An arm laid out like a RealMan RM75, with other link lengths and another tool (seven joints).
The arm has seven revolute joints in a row. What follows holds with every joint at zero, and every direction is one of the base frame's.
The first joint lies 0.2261 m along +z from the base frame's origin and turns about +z.
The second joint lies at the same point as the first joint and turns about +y.
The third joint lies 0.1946 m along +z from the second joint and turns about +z.
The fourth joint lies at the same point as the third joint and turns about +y.
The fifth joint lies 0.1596 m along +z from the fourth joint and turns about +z.
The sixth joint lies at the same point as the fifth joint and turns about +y.
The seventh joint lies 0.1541 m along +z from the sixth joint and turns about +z.
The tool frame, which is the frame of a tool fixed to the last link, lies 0.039 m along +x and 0.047 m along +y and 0.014 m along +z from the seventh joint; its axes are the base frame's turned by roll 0, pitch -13 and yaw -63.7 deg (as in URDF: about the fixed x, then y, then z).
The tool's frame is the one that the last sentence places.
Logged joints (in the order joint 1, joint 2, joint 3, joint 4, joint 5, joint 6, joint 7), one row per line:
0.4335, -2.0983, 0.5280, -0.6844, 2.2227, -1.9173, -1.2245
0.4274, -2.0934, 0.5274, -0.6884, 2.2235, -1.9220, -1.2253
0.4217, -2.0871, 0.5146, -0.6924, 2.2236, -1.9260, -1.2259
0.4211, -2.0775, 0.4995, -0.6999, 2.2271, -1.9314, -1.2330
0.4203, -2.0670, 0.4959, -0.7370, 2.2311, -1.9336, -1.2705
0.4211, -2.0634, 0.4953, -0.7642, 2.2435, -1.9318, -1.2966
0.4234, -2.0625, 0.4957, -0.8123, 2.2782, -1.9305, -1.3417
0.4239, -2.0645, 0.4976, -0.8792, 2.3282, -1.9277, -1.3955
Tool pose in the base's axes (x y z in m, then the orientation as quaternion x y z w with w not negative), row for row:
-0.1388, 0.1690, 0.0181, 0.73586, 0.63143, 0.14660, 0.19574
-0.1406, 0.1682, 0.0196, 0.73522, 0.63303, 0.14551, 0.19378
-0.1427, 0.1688, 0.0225, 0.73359, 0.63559, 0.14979, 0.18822
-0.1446, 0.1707, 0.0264, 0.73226, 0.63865, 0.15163, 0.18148
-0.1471, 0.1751, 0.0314, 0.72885, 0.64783, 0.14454, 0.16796
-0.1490, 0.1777, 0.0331, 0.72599, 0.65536, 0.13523, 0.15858
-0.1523, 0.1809, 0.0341, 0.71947, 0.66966, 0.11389, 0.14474
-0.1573, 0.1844, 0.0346, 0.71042, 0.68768, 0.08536, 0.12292
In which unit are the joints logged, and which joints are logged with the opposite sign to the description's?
The joints are logged in radians. Opposite sign: joint 1, joint 4, joint 6.
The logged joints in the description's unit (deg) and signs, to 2 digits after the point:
-24.84, -120.22, 30.25, 39.21, 127.35, 109.85, -70.16
-24.49, -119.94, 30.22, 39.44, 127.40, 110.12, -70.20
-24.16, -119.58, 29.48, 39.67, 127.40, 110.35, -70.24
-24.13, -119.03, 28.62, 40.10, 127.60, 110.66, -70.65
-24.08, -118.43, 28.41, 42.23, 127.83, 110.79, -72.79
-24.13, -118.22, 28.38, 43.79, 128.54, 110.68, -74.29
-24.26, -118.17, 28.40, 46.54, 130.53, 110.61, -76.87
-24.29, -118.29, 28.51, 50.37, 133.40, 110.45, -79.96

